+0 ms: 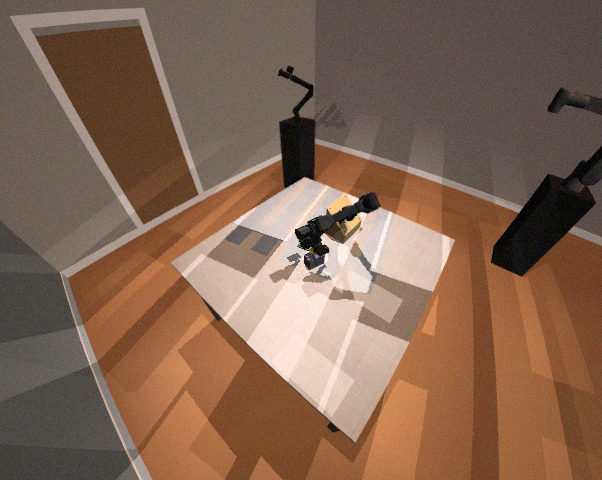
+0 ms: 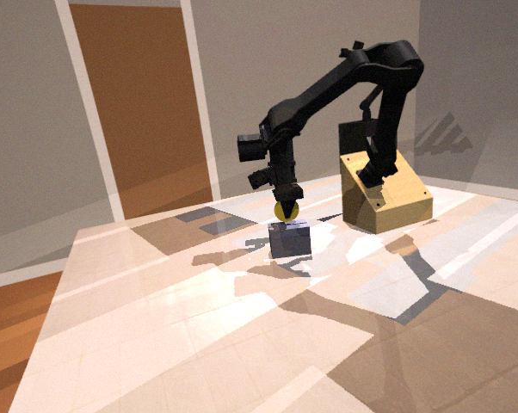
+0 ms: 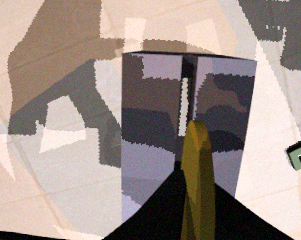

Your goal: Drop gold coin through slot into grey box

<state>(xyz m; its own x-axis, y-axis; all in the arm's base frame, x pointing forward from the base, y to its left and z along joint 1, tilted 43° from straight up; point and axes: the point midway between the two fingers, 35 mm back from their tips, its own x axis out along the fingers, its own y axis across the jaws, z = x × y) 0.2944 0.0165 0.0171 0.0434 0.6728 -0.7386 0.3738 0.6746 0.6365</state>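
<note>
Right now the gold coin is 20 mm above my gripper tip.
</note>
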